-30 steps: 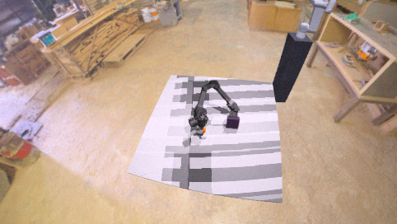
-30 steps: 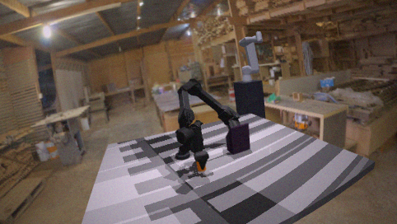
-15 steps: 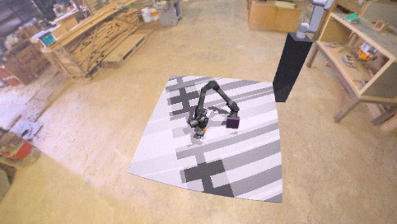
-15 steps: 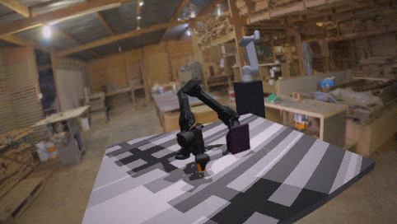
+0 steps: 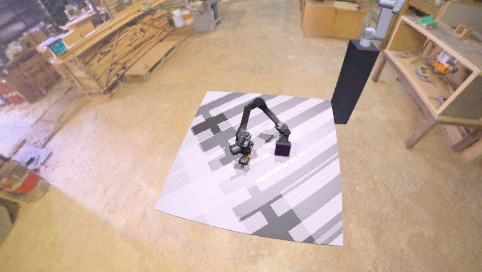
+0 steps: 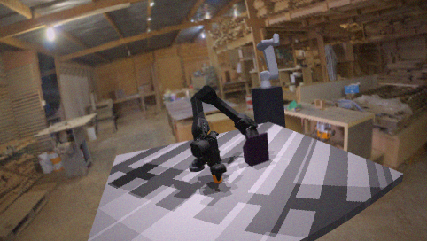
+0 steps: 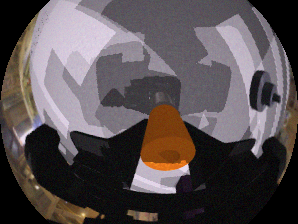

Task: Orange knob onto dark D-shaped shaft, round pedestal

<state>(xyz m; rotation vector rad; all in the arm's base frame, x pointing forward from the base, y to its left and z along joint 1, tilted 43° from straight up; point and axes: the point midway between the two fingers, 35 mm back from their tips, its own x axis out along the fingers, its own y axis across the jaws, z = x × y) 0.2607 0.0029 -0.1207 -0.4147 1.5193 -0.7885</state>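
The dark round pedestal lies 3 cm ahead of my gripper tip, 22 cm to the right of it and 1 cm above it. Also, from my gripper tip: orange knob 2 cm above.
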